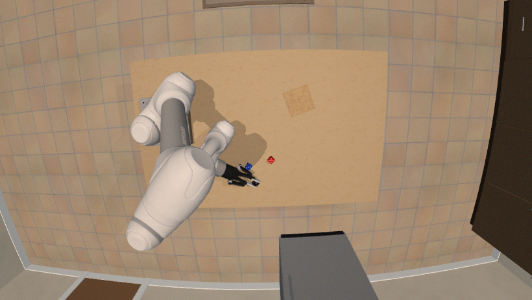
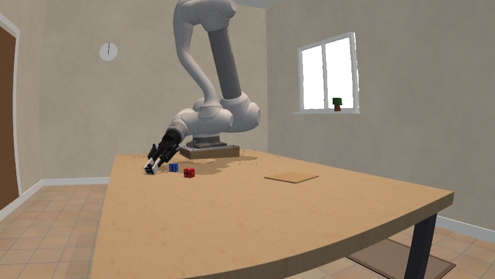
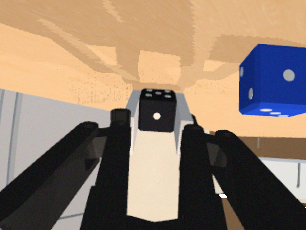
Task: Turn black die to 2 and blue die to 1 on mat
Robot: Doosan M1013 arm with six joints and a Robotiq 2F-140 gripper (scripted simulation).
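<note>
The black die lies 1 cm ahead of my hand, 1 cm to the right of it and 1 cm below it. The rest, counted from my hand: red die 12 cm ahead, 11 cm to the left, 1 cm below; blue die 1 cm behind, 9 cm to the left, 1 cm below; cork mat 33 cm ahead, 41 cm to the left, 3 cm below.
</note>
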